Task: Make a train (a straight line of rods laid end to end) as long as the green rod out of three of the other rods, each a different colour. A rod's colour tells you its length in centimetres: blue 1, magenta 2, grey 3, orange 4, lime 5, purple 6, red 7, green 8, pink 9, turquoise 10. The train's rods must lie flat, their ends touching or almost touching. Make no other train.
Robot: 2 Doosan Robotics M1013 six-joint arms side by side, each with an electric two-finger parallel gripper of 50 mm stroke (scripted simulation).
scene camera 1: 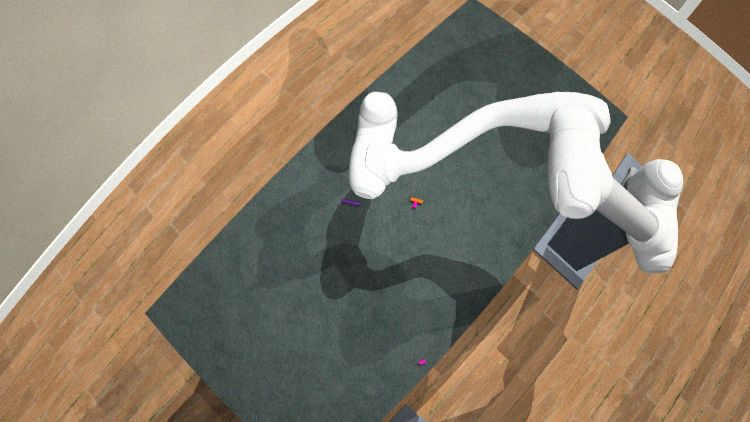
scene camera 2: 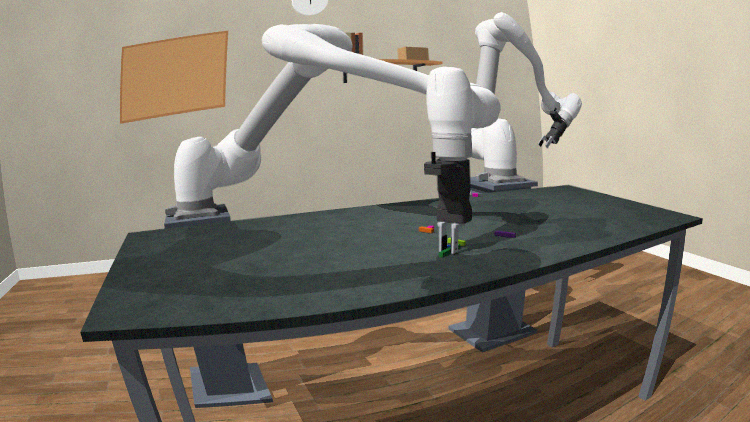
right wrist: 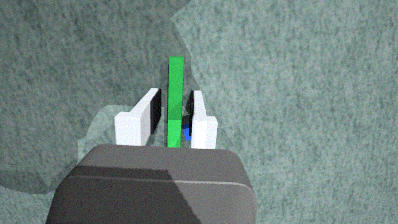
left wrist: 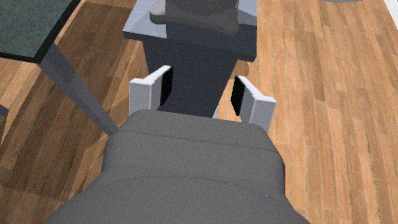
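My left gripper (left wrist: pixel 202 84). My right gripper (scene camera 2: pixel 448 251), also (right wrist: pixel 175 103). Green rod (right wrist: pixel 176 64); out of frame in the left wrist view.
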